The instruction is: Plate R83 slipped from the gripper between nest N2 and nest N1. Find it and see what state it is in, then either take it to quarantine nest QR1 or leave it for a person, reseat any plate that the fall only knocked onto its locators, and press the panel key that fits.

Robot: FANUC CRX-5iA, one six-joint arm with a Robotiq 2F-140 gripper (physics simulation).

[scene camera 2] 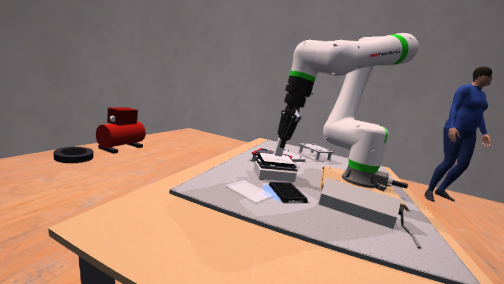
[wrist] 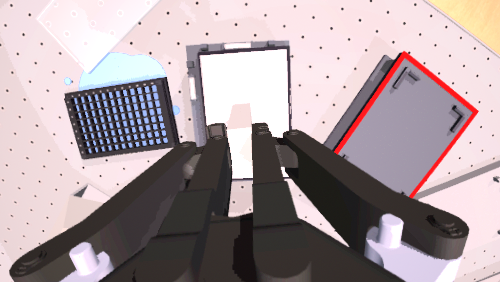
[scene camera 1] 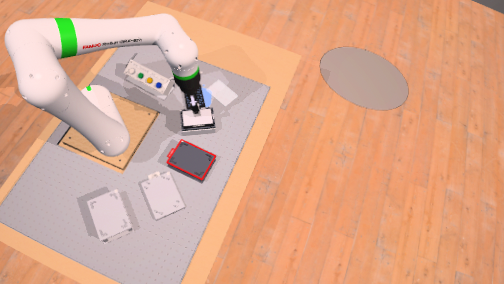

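A black well plate lies flat on the breadboard, with no lid, in a pale blue puddle. A clear lid lies beside it. A second plate with a white top sits on a grey nest block; it looks slightly tilted in scene camera 2. My gripper is shut and empty, with its tips right at this white top. The red-edged quarantine nest is empty.
The key panel stands behind the plates. Two pale nests lie at the front. The arm's base stands on a cork board. A person walks behind the table. A red motor and a tyre lie far off.
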